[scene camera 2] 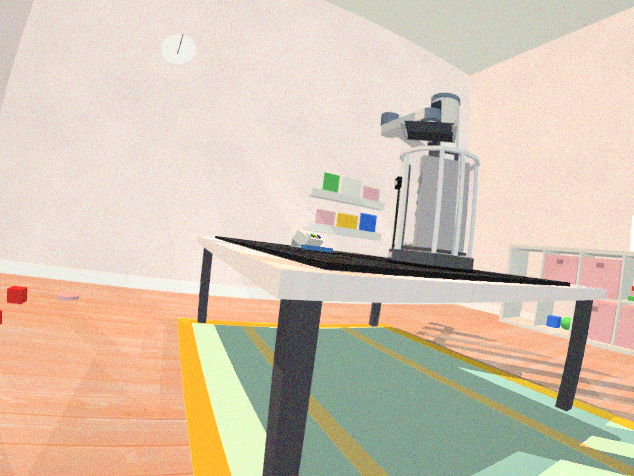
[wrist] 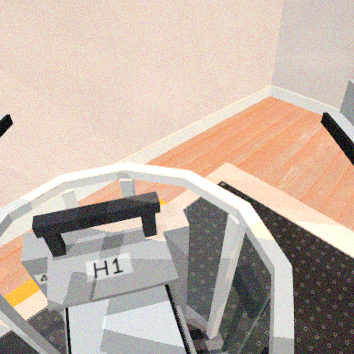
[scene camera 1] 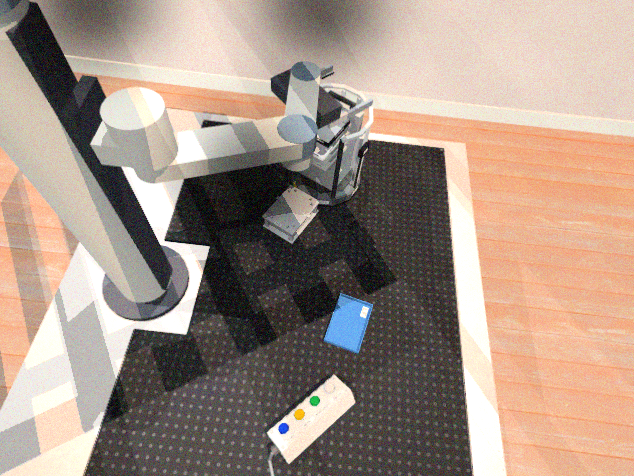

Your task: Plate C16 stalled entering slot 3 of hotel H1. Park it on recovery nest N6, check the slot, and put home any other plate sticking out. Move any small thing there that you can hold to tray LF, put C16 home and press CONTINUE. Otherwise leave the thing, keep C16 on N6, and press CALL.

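Frame: origin at the arm's base, x right, y back, z down, level; millimetres.
Seen in the pictures: gripper, fingertip midpoint: (scene camera 2: 428, 121) (wrist: 161, 94) (scene camera 1: 351, 84); arm's base, link origin: (scene camera 1: 147, 282).
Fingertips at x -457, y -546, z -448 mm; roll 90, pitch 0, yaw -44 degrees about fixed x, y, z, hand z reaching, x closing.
Pixels of each thing's middle, then the offset from my fingertips to it. "*": a spot on its surface instead. Level surfaces: height alone.
- Hotel H1, surface spot: (wrist: 112, 265) * dx -33, dy +27, dz +131 mm
- grey square block, body centre: (scene camera 1: 291, 212) dx +171, dy +138, dz +401 mm
- blue tray, body centre: (scene camera 1: 348, 322) (scene camera 2: 316, 248) dx +521, dy -78, dz +427 mm
- button box, body centre: (scene camera 1: 312, 416) (scene camera 2: 308, 240) dx +795, dy +5, dz +394 mm
- thin black post, surface spot: (scene camera 2: 395, 215) * dx +36, dy -70, dz +301 mm
- black mat, surface height: dz +436 mm
My gripper (scene camera 1: 344, 90) (wrist: 161, 94) is open and empty, high over the round cage. Its black body also shows above the cage in scene camera 2. Hotel H1 (wrist: 112, 265) stands inside the cage, with a black handle and an "H1" label on top. Its slots, including slot 3, are hidden in the wrist view. I cannot make out plate C16. A grey square block (scene camera 1: 290, 212), apparently nest N6, sits beside the cage; whether a plate lies on it is unclear. The blue tray (scene camera 1: 349, 323) (scene camera 2: 316, 248), apparently LF, has a white label. The button box (scene camera 1: 311, 419) (scene camera 2: 308, 238) has blue, yellow, green and white buttons.
The white cage (scene camera 1: 369, 118) (scene camera 2: 439, 204) (wrist: 282, 300) has a top ring and upright bars around the hotels. A thin black post (scene camera 2: 395, 215) with a small head stands beside it. The arm's column (scene camera 1: 87, 169) rises at the left of the black mat (scene camera 1: 409, 348).
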